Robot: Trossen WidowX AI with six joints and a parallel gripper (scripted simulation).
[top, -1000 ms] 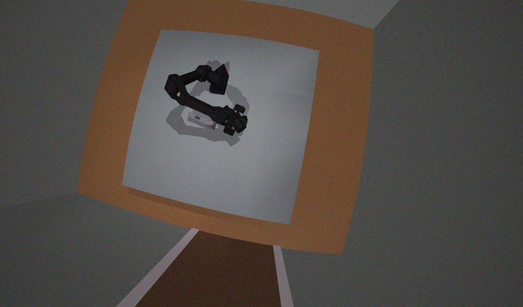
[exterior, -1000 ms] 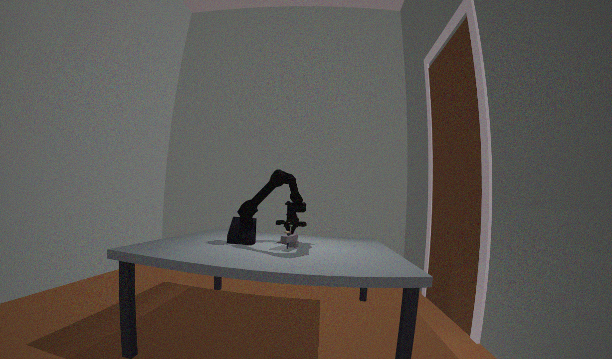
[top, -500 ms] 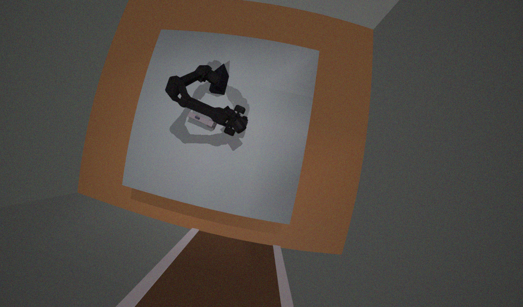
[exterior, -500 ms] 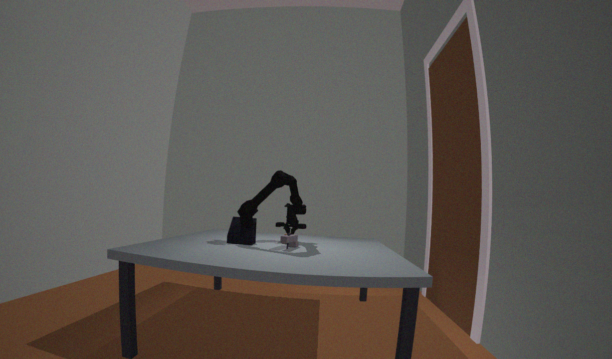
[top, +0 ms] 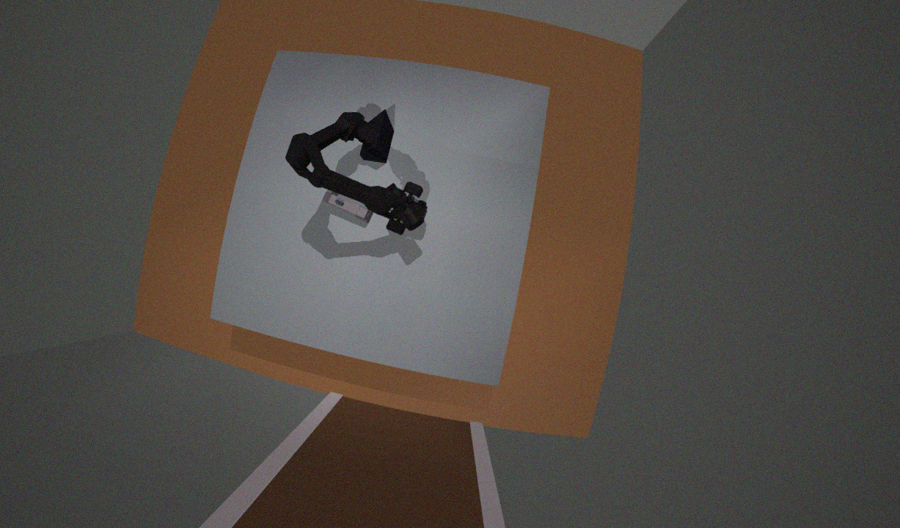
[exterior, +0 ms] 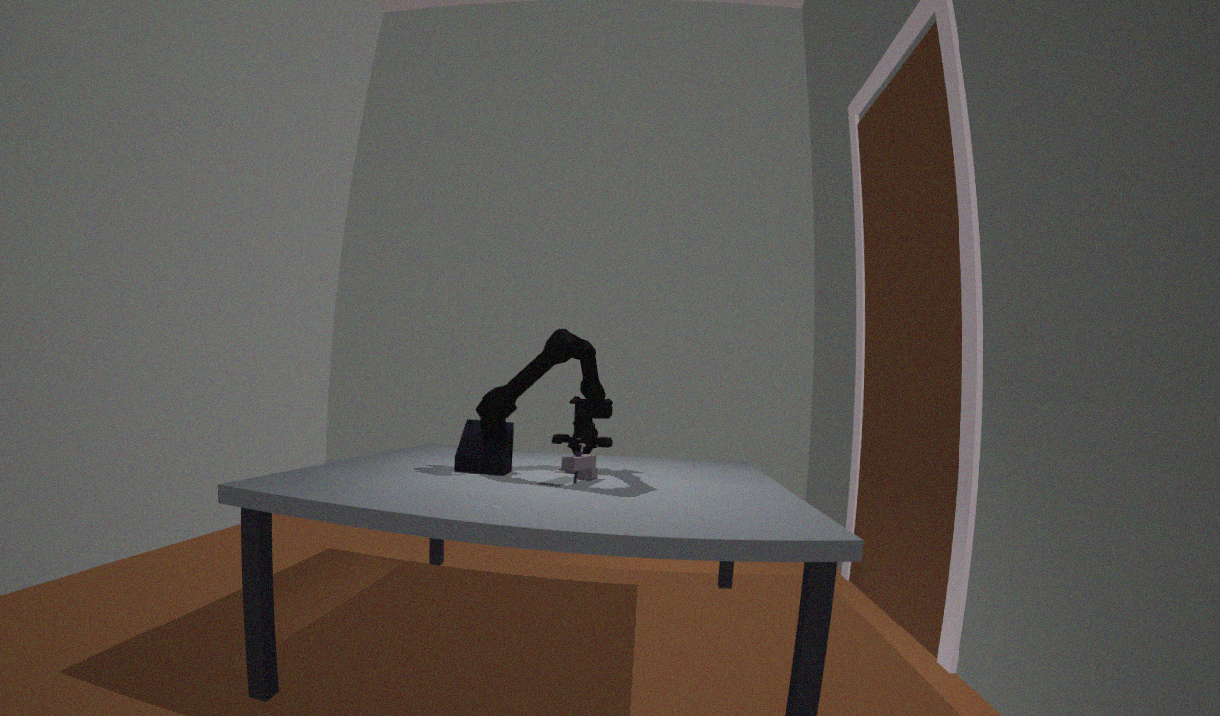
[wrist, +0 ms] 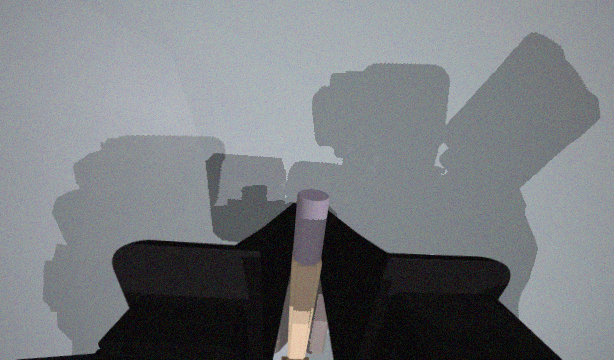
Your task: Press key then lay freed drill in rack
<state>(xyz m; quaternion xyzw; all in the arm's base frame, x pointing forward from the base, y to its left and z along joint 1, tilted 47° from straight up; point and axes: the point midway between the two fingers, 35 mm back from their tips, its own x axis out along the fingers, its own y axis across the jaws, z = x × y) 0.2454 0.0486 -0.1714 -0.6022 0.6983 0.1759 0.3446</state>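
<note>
Right now my gripper tip is 40 mm to the left of the drill, 30 mm below it and 10 mm past it. Round my gripper tip: rack 50 mm to the right, 20 mm behind, 10 mm above.
</note>
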